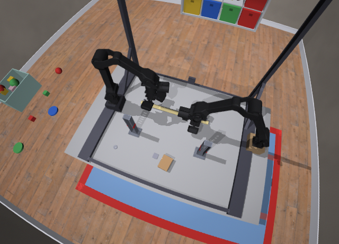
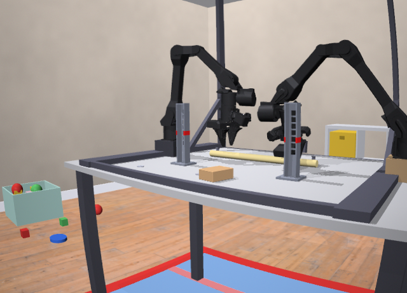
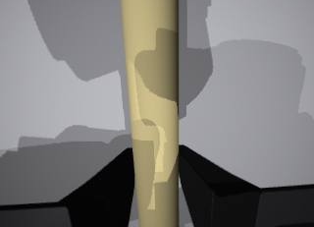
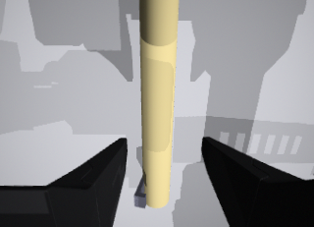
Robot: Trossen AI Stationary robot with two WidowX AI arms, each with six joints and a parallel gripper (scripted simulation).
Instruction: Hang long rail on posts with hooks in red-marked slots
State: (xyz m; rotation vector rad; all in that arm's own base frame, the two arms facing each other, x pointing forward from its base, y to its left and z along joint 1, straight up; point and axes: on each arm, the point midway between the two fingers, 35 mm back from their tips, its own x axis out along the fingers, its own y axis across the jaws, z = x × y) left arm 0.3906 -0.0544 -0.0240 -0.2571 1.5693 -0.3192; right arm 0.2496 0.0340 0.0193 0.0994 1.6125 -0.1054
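Now: right hand 15 cm to the right of the long pale yellow rail, 6 cm above it and 1 cm past it. The rest, counted from my right hand: tan box 33 cm ahead, 20 cm to the left, 7 cm below.
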